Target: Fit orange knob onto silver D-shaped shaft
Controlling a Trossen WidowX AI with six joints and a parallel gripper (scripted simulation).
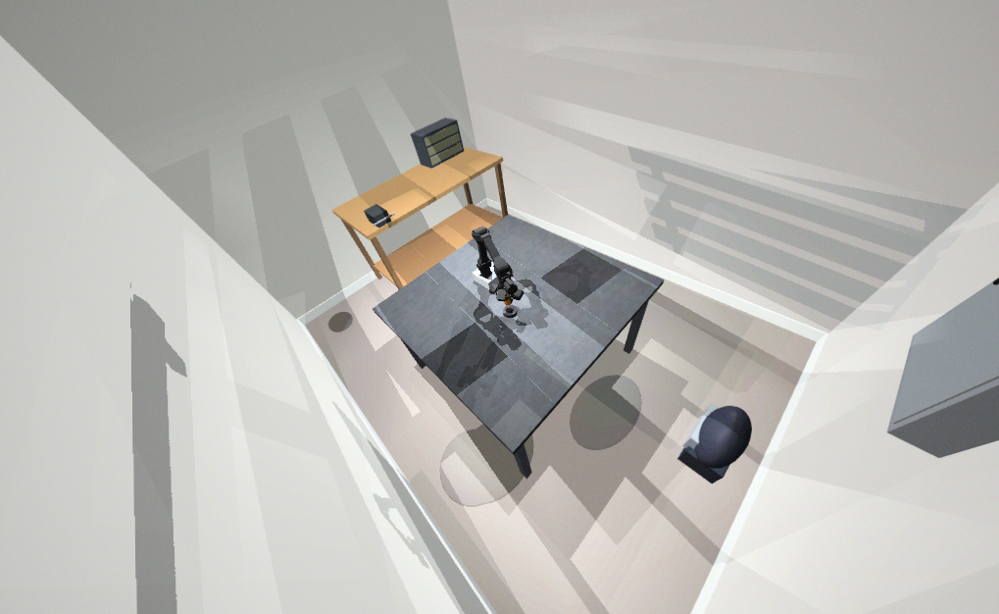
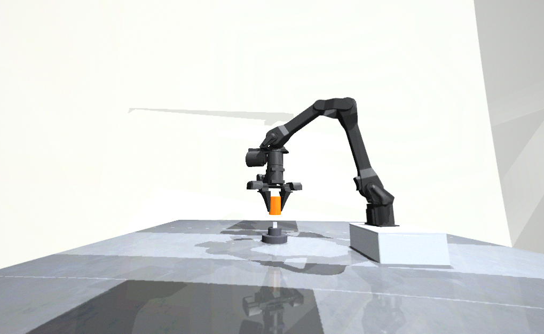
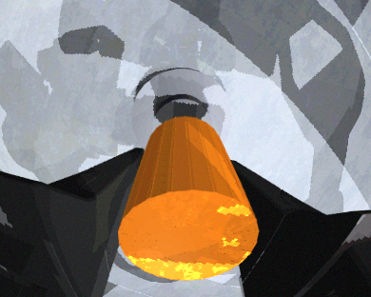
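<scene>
The round pedestal is 6 cm below my gripper tip. From my gripper tip the other things lie so: orange knob: 3 cm above.
</scene>
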